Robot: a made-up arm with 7 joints.
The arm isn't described. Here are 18 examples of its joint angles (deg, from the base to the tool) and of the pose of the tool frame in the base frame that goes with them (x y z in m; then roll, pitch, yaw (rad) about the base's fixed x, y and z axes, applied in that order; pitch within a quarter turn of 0, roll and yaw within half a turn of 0).
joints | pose
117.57 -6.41 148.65 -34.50 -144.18 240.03 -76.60 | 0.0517 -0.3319 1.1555 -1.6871 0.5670 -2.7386
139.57 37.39 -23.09 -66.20 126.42 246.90 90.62 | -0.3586 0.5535 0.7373 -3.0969 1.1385 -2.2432
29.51 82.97 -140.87 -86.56 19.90 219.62 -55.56 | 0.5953 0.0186 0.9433 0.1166 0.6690 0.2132
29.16 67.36 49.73 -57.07 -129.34 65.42 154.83 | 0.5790 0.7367 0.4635 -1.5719 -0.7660 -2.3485
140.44 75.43 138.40 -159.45 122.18 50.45 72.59 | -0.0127 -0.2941 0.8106 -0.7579 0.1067 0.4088
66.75 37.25 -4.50 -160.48 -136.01 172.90 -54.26 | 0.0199 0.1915 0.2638 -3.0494 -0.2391 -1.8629
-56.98 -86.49 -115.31 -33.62 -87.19 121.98 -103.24 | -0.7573 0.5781 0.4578 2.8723 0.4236 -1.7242
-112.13 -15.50 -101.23 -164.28 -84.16 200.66 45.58 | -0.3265 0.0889 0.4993 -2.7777 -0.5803 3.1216
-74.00 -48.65 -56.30 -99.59 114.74 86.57 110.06 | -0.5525 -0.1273 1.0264 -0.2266 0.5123 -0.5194
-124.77 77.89 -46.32 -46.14 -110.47 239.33 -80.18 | -0.5607 -0.4846 0.3833 -3.0392 0.3621 1.6371
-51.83 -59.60 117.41 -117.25 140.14 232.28 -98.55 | 0.1472 0.4925 0.4672 1.7471 -0.7161 1.0431
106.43 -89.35 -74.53 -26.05 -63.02 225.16 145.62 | 0.3345 -0.7057 0.6043 0.4286 0.8158 -0.9149
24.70 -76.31 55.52 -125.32 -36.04 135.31 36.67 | -0.3355 0.4545 0.8459 1.1892 -0.7885 2.2511
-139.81 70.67 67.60 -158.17 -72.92 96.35 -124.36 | 0.2977 -0.2515 0.3103 -3.1012 -0.6150 2.3105
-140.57 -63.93 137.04 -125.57 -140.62 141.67 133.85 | 0.4236 -0.0831 0.1294 1.9803 -0.1887 0.7349
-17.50 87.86 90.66 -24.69 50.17 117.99 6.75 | 0.9611 -0.0773 0.4831 -0.7148 0.4091 -0.1057
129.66 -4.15 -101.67 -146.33 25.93 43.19 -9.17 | 0.3506 0.2328 0.4232 -0.9739 1.0089 2.2842
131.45 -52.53 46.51 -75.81 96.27 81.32 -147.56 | -0.2014 -0.4830 1.1950 2.2588 0.2247 0.1271
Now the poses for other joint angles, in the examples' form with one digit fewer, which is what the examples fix.
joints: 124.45 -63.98 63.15 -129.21 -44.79 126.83 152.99
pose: -0.464 -0.344 0.762 -1.414 -0.522 0.360
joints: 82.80 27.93 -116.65 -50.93 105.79 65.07 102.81
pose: 0.466 0.176 1.287 -2.510 0.851 -0.877
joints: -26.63 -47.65 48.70 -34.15 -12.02 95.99 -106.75
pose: -0.358 0.461 1.261 1.222 0.846 1.394
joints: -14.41 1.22 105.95 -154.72 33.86 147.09 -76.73
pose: 0.040 0.488 0.468 -2.881 -0.207 2.390
